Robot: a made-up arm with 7 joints. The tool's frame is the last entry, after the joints.
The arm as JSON. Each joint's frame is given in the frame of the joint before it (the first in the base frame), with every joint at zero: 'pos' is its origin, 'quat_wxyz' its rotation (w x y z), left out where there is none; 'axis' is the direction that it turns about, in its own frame. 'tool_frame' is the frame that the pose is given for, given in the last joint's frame.
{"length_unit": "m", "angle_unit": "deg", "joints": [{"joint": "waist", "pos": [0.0, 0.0, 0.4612], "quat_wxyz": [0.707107, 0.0, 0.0, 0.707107], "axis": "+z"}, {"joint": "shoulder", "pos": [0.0, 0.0, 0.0], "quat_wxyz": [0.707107, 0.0, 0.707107, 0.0], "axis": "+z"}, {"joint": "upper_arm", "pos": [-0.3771, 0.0, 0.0], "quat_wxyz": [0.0, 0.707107, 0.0, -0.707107], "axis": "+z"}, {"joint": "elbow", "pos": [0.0, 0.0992, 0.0], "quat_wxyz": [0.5, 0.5, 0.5, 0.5], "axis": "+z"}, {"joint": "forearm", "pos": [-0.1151, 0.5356, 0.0], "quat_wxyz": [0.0, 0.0, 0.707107, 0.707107], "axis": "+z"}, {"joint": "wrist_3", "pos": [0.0, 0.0, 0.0], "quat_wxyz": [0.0, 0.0, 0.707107, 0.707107], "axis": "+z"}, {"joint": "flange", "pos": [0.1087, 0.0, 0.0], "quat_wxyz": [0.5, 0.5, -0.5, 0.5], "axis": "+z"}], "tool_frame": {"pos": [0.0, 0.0, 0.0], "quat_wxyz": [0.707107, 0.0, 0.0, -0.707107]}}
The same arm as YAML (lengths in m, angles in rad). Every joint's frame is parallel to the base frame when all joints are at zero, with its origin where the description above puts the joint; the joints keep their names.
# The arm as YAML. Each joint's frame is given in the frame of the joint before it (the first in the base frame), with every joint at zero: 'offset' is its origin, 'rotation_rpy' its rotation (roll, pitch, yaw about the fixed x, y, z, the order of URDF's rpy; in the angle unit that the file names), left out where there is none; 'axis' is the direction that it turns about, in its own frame. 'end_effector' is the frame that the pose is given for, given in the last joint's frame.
length_unit: m
angle_unit: rad
chain:
  - id: waist
    offset: [0.0, 0.0, 0.4612]
    axis: "+z"
  - id: shoulder
    offset: [0.0, 0.0, 0.0]
    axis: "+y"
  - id: upper_arm
    offset: [0.0, 0.0, 0.3771]
    axis: "+z"
  - id: elbow
    offset: [0.0992, 0.0, 0.0]
    axis: "-y"
  - id: forearm
    offset: [-0.1151, 0.0, 0.5356]
    axis: "+z"
  - id: wrist_3
    offset: [0.0, 0.0, 0.0]
    axis: "-y"
  - id: flange
    offset: [0.1087, 0.0, 0.0]
    axis: "-z"
end_effector:
  offset: [0.0, 0.0, 0.0]
  rotation_rpy: [3.1416, 0.0, 0.0]

